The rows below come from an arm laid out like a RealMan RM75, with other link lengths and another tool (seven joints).
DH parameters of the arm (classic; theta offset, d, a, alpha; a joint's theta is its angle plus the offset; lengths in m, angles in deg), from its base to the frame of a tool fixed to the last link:
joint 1: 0 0.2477 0 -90
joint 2: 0 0 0 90
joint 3: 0 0.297 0 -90
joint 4: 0 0 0 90
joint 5: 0 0.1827 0 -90
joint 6: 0 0 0 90
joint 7: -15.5 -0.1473 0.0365 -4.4
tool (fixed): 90 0.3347 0 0
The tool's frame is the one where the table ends.
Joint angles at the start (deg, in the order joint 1, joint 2, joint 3, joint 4, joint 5, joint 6, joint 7):
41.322 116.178 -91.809 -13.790 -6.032 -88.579 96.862
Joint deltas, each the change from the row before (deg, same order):
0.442 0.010 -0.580 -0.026 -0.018 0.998 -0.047
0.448 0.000 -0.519 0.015 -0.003 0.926 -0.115
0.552 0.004 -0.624 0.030 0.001 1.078 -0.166
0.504 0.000 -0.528 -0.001 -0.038 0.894 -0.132
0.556 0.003 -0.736 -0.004 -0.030 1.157 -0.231
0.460 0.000 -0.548 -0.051 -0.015 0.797 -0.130
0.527 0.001 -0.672 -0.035 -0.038 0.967 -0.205
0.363 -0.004 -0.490 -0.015 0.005 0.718 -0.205
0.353 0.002 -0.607 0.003 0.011 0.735 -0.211
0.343 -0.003 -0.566 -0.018 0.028 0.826 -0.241
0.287 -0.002 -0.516 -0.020 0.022 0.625 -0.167
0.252 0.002 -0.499 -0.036 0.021 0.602 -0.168
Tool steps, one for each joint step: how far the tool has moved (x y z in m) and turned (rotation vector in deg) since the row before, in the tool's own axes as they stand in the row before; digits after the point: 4 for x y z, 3 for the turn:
-0.0020 -0.0030 0.0029 0.844 -0.435 0.127
-0.0019 -0.0027 0.0028 0.780 -0.412 0.021
-0.0022 -0.0032 0.0035 0.940 -0.457 -0.018
-0.0016 -0.0028 0.0032 0.842 -0.301 -0.033
-0.0021 -0.0037 0.0035 1.102 -0.468 -0.105
-0.0011 -0.0026 0.0031 0.809 -0.194 -0.065
-0.0014 -0.0033 0.0034 1.009 -0.284 -0.137
-0.0012 -0.0022 0.0023 0.709 -0.255 -0.167
-0.0012 -0.0027 0.0021 0.821 -0.274 -0.155
-0.0015 -0.0025 0.0021 0.779 -0.362 -0.207
-0.0009 -0.0022 0.0018 0.681 -0.222 -0.144
-0.0009 -0.0021 0.0016 0.649 -0.218 -0.147

